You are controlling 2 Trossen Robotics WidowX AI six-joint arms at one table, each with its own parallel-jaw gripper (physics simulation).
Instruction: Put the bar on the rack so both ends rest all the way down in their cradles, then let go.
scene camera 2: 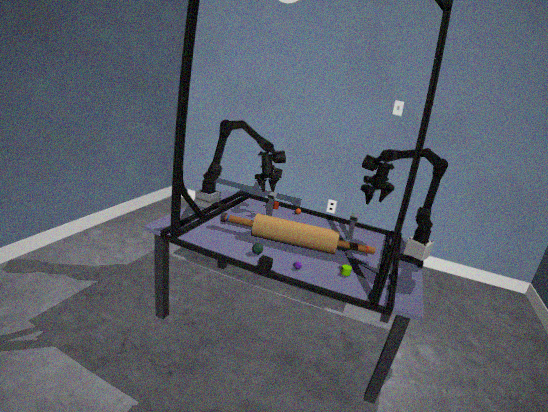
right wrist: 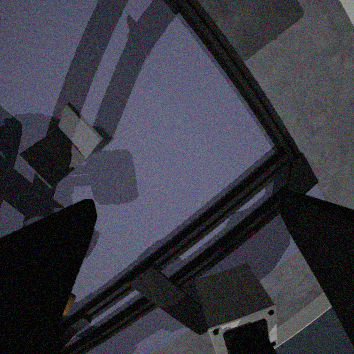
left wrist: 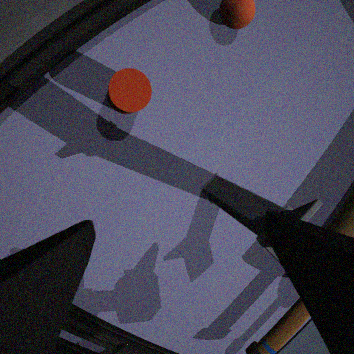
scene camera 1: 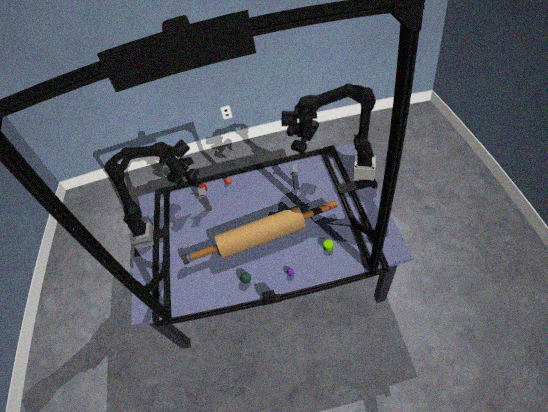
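Pixels of known places: left gripper, between the fingertips: (scene camera 2: 268, 191) (left wrist: 180, 224) (scene camera 1: 192, 187); right gripper, between the fingertips: (scene camera 2: 373, 203) (right wrist: 188, 203); left arm's base, origin of its link: (scene camera 2: 208, 191) (scene camera 1: 139, 230); right arm's base, origin of its link: (scene camera 2: 420, 240) (right wrist: 246, 337) (scene camera 1: 365, 161).
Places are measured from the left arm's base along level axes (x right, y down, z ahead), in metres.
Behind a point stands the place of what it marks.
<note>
The bar, a wooden rolling pin (scene camera 1: 260, 232) @(x 0.183, y -0.016, z 0.569 m) (scene camera 2: 295, 233) @(x 0.198, y 0.004, z 0.576 m), lies across the table in front of the rack's two grey posts. Its blue-banded handle (left wrist: 290, 325) @(x 0.178, y 0.016, z 0.298 m) shows in the left wrist view. The rack's left post (scene camera 1: 202, 191) @(x -0.109, y -0.038, z 0.338 m) (scene camera 2: 270, 205) @(x -0.082, y 0.014, z 0.340 m) and right post (scene camera 1: 295, 172) @(x -0.099, y -0.024, z 0.785 m) (scene camera 2: 352, 226) @(x -0.086, y 0.008, z 0.782 m) (right wrist: 81, 132) @(x -0.117, y -0.042, z 0.782 m) stand apart from the bar, with no bar in their cradles. My left gripper (scene camera 1: 186, 180) @(x -0.164, y -0.029, z 0.285 m) (scene camera 2: 267, 187) @(x -0.164, y -0.029, z 0.285 m) (left wrist: 180, 224) @(x -0.164, y -0.029, z 0.285 m) is open and empty, low beside the left post, which one finger mostly hides in the left wrist view. My right gripper (scene camera 2: 375, 200) @(x -0.152, y -0.117, z 0.852 m) (right wrist: 188, 203) @(x -0.152, y -0.117, z 0.852 m) is open and empty, high behind the right post.
A red cylinder (scene camera 1: 203, 186) @(x -0.220, y 0.042, z 0.323 m) (left wrist: 130, 90) @(x -0.228, y 0.040, z 0.318 m) and an orange ball (scene camera 1: 228, 180) @(x -0.225, y 0.048, z 0.455 m) (scene camera 2: 298, 211) @(x -0.221, y 0.056, z 0.458 m) (left wrist: 238, 12) @(x -0.231, y 0.048, z 0.441 m) lie near the back edge. A dark green ball (scene camera 1: 245, 277) @(x 0.348, y 0.034, z 0.470 m) (scene camera 2: 257, 248) @(x 0.358, y 0.044, z 0.474 m), purple ball (scene camera 1: 290, 272) @(x 0.364, y 0.050, z 0.651 m) (scene camera 2: 297, 265) @(x 0.369, y 0.056, z 0.653 m) and lime cylinder (scene camera 1: 328, 245) @(x 0.285, y 0.047, z 0.832 m) (scene camera 2: 346, 270) @(x 0.297, y 0.053, z 0.837 m) lie in front of the bar. Black frame rails surround the table.
</note>
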